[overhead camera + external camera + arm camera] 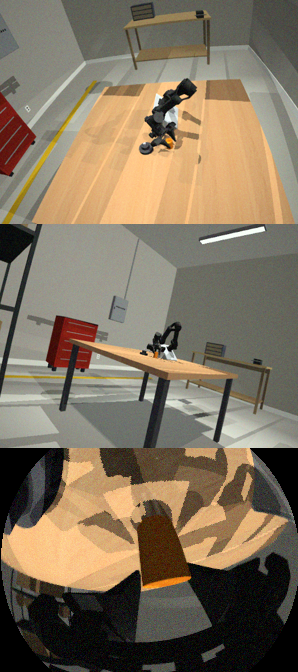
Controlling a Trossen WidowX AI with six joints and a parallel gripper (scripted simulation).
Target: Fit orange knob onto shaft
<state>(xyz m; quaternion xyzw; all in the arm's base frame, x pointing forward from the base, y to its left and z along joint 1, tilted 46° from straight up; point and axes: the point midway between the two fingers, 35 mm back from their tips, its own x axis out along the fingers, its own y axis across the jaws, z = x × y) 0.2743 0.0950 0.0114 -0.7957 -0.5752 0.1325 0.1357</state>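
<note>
Right now my gripper tip is 2 cm to the left of the orange knob and 1 cm past it. From my gripper tip the other things lie so: dark round pedestal: 17 cm to the right, 1 cm below, 1 cm ahead.
</note>
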